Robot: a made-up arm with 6 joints.
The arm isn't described. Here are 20 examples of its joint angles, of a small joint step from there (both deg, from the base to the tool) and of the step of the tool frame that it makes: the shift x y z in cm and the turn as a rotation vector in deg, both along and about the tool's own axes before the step.
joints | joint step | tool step
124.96 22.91 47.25 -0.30 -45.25 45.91 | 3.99 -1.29 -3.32 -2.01 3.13 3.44 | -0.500 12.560 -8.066 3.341 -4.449 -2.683
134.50 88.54 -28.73 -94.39 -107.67 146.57 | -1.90 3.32 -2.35 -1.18 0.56 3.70 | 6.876 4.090 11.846 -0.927 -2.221 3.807
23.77 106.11 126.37 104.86 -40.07 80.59 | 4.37 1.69 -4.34 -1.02 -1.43 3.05 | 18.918 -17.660 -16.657 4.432 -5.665 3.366
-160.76 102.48 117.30 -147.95 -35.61 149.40 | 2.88 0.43 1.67 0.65 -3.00 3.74 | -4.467 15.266 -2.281 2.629 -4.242 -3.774
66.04 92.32 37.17 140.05 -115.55 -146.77 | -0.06 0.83 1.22 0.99 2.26 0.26 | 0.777 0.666 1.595 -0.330 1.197 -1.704
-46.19 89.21 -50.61 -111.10 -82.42 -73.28 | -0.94 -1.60 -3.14 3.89 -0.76 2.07 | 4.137 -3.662 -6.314 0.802 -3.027 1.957
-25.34 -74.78 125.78 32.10 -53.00 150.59 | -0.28 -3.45 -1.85 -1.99 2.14 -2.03 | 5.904 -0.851 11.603 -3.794 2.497 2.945
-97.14 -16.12 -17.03 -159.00 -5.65 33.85 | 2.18 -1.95 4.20 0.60 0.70 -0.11 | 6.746 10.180 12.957 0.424 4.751 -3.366
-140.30 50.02 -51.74 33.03 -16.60 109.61 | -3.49 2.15 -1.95 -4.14 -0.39 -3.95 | -7.275 7.867 -1.472 -10.337 -5.708 -1.837
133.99 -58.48 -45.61 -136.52 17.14 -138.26 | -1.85 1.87 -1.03 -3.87 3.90 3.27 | -5.177 3.762 0.602 0.139 4.131 -6.216
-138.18 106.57 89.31 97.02 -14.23 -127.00 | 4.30 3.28 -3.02 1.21 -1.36 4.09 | 5.158 6.967 34.622 8.172 5.942 -0.087
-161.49 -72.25 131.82 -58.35 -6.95 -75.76 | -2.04 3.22 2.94 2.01 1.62 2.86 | 4.343 -12.023 2.029 4.118 0.643 -0.075
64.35 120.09 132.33 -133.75 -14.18 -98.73 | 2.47 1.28 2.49 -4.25 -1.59 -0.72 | 0.566 -9.475 -9.653 -5.585 -0.275 4.144
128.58 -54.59 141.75 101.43 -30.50 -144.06 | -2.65 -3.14 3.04 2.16 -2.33 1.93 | 1.585 24.040 -8.468 -0.437 -4.741 -4.274
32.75 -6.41 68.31 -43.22 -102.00 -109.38 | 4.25 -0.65 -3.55 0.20 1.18 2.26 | -5.412 2.063 -2.190 1.958 3.252 2.939
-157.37 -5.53 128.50 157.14 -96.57 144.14 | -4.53 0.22 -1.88 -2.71 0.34 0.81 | 9.305 5.537 3.475 -1.201 3.090 1.730
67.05 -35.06 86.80 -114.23 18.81 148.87 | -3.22 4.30 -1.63 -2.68 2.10 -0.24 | -2.788 23.660 17.836 1.940 5.693 -3.111
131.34 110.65 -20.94 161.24 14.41 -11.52 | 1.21 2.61 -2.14 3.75 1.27 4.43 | -10.006 4.395 -7.719 8.320 -4.966 -4.169
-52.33 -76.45 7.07 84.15 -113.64 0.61 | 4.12 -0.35 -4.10 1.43 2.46 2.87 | -9.551 9.635 -5.025 7.380 -2.755 -0.907
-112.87 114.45 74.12 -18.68 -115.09 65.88 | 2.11 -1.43 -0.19 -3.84 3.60 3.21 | 2.061 7.383 -10.358 5.991 -3.005 3.290
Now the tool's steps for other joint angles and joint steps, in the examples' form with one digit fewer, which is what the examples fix.
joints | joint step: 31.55 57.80 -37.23 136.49 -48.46 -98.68 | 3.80 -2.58 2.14 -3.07 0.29 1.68
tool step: 6.65 -3.07 -14.00 -0.24 -3.09 2.77
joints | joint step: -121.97 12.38 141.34 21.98 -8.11 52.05 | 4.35 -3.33 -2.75 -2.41 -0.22 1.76
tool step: -5.59 -9.29 3.62 -4.36 1.93 0.64
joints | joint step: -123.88 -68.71 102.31 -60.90 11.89 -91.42 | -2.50 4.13 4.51 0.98 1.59 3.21
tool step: 5.91 -14.41 -2.72 4.20 1.81 0.37
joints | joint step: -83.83 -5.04 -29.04 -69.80 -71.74 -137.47 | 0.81 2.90 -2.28 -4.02 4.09 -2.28
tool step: -7.89 10.15 -1.13 -7.95 2.53 0.17
